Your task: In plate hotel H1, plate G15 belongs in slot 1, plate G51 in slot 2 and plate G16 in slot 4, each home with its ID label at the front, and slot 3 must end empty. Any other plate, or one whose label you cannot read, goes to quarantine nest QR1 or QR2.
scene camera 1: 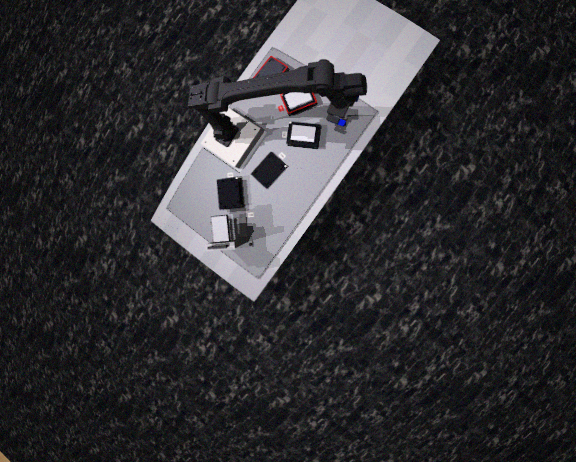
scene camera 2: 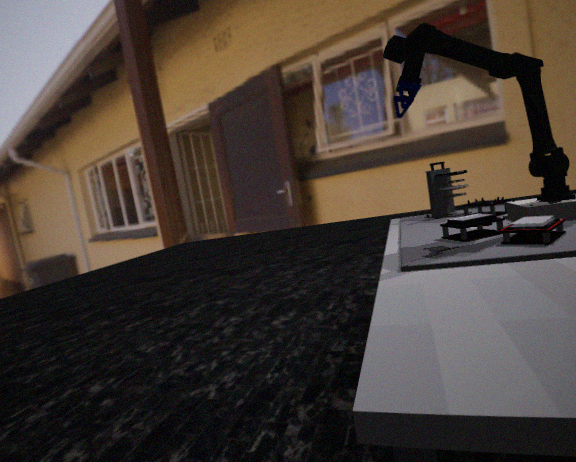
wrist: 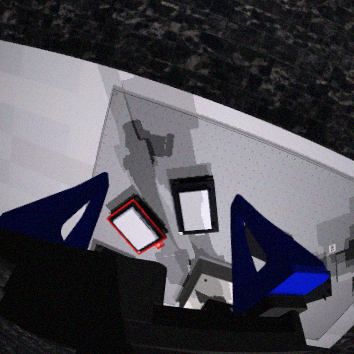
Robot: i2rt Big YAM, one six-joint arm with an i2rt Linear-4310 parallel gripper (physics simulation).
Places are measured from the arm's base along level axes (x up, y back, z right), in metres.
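Pixels of known places: gripper, fingertip midpoint: (scene camera 1: 349,113) (scene camera 2: 401,113) (wrist: 171,189); arm's base at its link origin: (scene camera 1: 227,134) (scene camera 2: 555,199) (wrist: 219,309).
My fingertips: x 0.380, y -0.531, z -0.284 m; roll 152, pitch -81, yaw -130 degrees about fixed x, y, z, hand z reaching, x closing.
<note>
Ahead of a thing's pixels: the offset from my fingertips to its top centre. "pt": to the spot under its first point. Level surfaces: height alone.
Plate hotel H1 (scene camera 1: 219,244) (scene camera 2: 440,195) is an upright grey tower with a top handle and side shelves; a pale rectangle shows at it in scene camera 1, and its slot contents are unclear. A white plate {dy +0.184, dx -0.377, dz +0.075 m} (scene camera 1: 303,133) (scene camera 2: 470,217) (wrist: 195,210) lies on a black raised nest. Another white plate {dy +0.315, dx -0.387, dz -0.079 m} (scene camera 1: 299,101) (scene camera 2: 536,220) (wrist: 134,229) lies on a red-edged quarantine nest. No plate ID is readable. The second red-edged nest {dy +0.529, dx -0.395, dz -0.128 m} (scene camera 1: 270,67) is partly behind the arm. My gripper (scene camera 1: 342,122) (scene camera 2: 401,115) (wrist: 171,189) is open and empty, high above the mat, beyond the two white plates from the base.
Two dark nests {pt dy +0.235, dx -0.429, dz +0.324 m} (scene camera 1: 270,170) {pt dy +0.342, dx -0.382, dz +0.540 m} (scene camera 1: 230,193) stand between the black nest and the hotel. The arm's pale base plate (scene camera 1: 245,150) is at the mat's side. The grey mat {dx -0.441 m} (scene camera 1: 300,200) lies on a pale table {dx -0.454 m} (scene camera 1: 385,45) (scene camera 2: 450,370), with dark floor around it.
</note>
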